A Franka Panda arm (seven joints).
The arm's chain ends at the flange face. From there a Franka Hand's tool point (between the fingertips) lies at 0.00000 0.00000 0.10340 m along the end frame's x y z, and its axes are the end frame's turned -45 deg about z.
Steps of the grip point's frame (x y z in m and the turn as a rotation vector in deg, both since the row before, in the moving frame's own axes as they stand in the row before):
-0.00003, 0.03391, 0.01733, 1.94, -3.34, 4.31
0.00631, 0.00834, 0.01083, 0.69, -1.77, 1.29
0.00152, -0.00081, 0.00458, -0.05, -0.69, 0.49
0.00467, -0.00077, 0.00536, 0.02, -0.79, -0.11
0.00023, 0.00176, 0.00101, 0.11, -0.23, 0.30
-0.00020, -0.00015, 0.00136, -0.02, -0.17, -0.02
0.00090, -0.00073, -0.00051, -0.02, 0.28, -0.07
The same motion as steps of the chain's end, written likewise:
0.03075, 0.02247, 0.01756, -0.99, -3.73, 4.31
0.01351, 0.00009, 0.01089, -0.76, -1.74, 1.29
0.00132, -0.00259, 0.00459, -0.52, -0.45, 0.49
0.00379, -0.00483, 0.00537, -0.54, -0.57, -0.11
0.00184, 0.00093, 0.00101, -0.08, -0.24, 0.30
-0.00006, -0.00021, 0.00136, -0.13, -0.11, -0.02
-0.00026, -0.00082, -0.00051, 0.18, 0.21, -0.07

